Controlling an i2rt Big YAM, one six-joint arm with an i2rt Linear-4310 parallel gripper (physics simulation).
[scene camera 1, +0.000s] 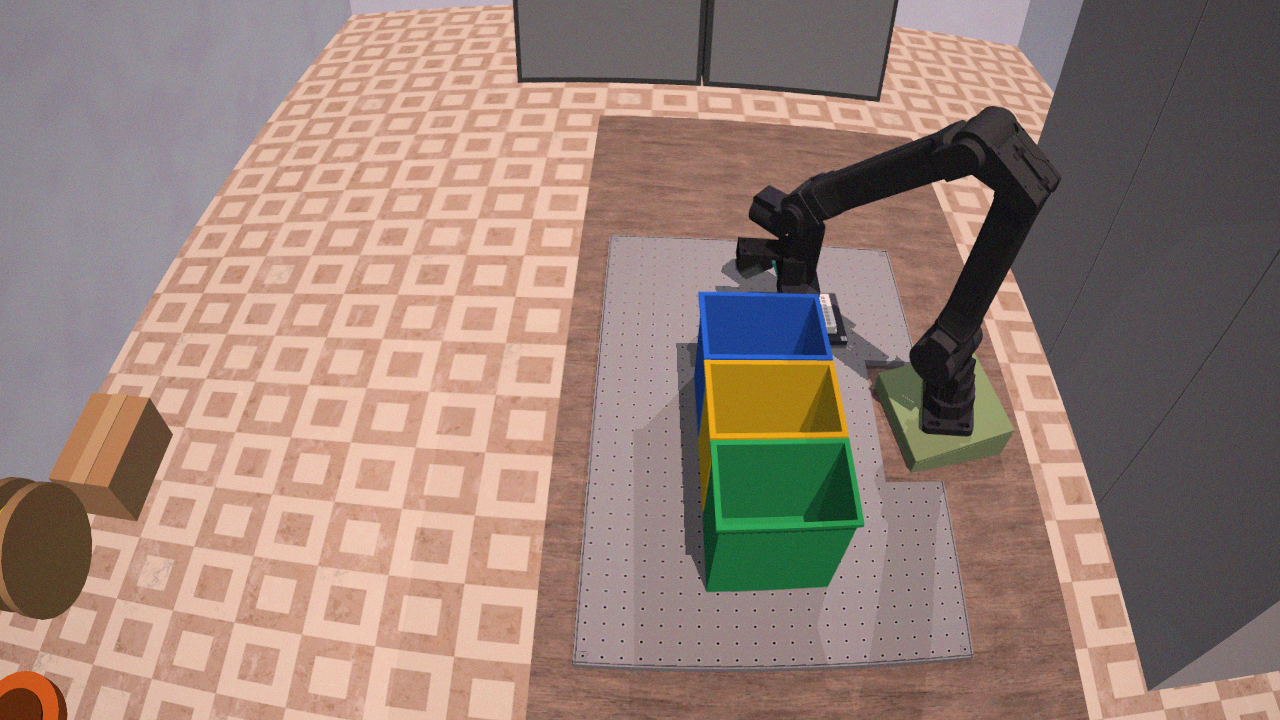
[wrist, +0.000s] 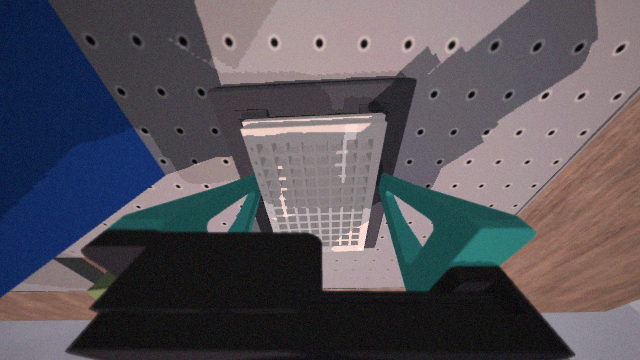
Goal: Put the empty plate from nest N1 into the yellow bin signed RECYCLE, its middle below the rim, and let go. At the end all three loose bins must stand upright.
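Places are measured from the arm's base along level axes (x ahead, y left, z up), in centimetres.
Pixels of known places: gripper, fingertip midpoint: (wrist: 320,180); arm's base at its link origin: (scene camera 1: 947,404).
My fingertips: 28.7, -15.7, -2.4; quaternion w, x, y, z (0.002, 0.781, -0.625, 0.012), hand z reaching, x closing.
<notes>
For each thing: its top centre in the pictures, then the offset to it from my fingertips, as dx, dy, dz. Level surfaces: height alone.
- white well plate at its top centre: (wrist: 318,206) (scene camera 1: 798,309) -1.5, -0.2, +1.4
- dark nest at its top centre: (wrist: 318,196) (scene camera 1: 797,314) -1.5, -0.2, +0.2
- yellow bin at its top centre: (scene camera 1: 775,397) +0.3, +33.5, +16.7
- blue bin at its top centre: (scene camera 1: 764,324) +3.6, +20.7, +16.7
- green bin at its top centre: (scene camera 1: 787,482) -3.0, +46.4, +16.7
- perforated board at its surface level: dz -1.2
A white well plate (scene camera 1: 828,314) (wrist: 315,172) sits in the dark nest (scene camera 1: 838,334) (wrist: 320,95), behind and right of the blue bin in the scene view. My gripper (wrist: 320,180) is open, with its teal fingers on either side of the plate's long edges in the wrist view; whether they touch it cannot be told. In the scene view its fingertips are mostly hidden. The yellow bin (scene camera 1: 775,400) stands upright between the blue bin (scene camera 1: 763,325) (wrist: 75,130) and the green bin (scene camera 1: 778,559), both upright. No sign shows on the yellow bin.
The three bins stand in a tight row on the perforated board (scene camera 1: 644,268) (wrist: 320,65). The arm's green base block (scene camera 1: 913,445) stands right of the yellow bin. The arm reaches over the back right of the board. A tall dark cabinet (scene camera 1: 1154,313) stands at the right.
</notes>
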